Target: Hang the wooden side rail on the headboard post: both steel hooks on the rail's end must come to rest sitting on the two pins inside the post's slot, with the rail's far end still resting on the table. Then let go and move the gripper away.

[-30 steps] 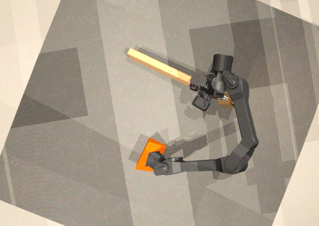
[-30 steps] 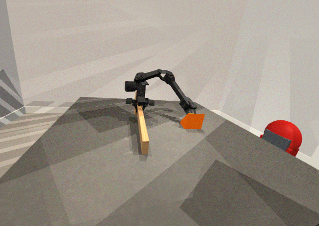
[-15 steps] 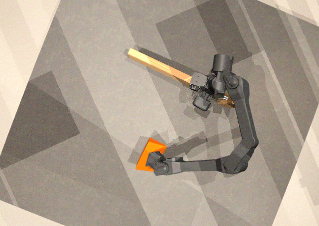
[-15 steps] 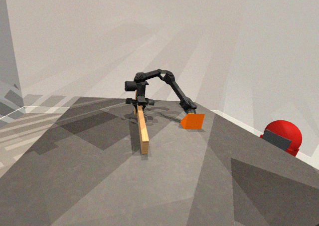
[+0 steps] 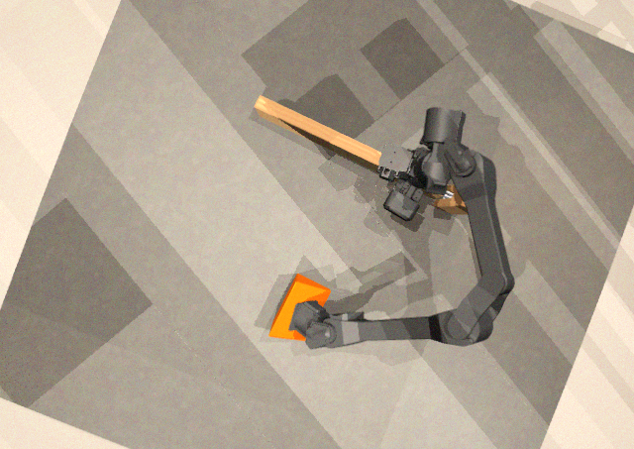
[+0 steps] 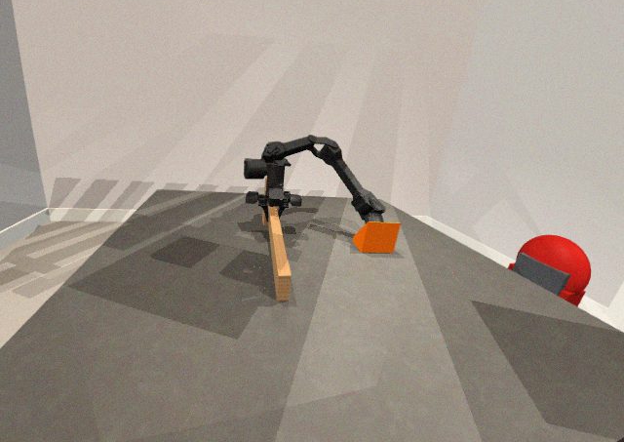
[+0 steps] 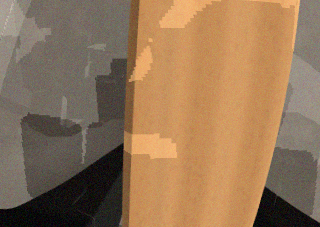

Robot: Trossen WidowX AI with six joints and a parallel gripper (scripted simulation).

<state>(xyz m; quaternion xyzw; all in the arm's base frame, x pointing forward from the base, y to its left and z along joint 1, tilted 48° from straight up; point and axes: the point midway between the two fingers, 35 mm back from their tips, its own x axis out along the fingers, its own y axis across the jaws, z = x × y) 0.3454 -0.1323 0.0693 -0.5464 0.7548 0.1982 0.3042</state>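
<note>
Now: the wooden headboard post 110 mm to the right of my gripper tip, 40 mm above it and 20 mm behind it.
</note>
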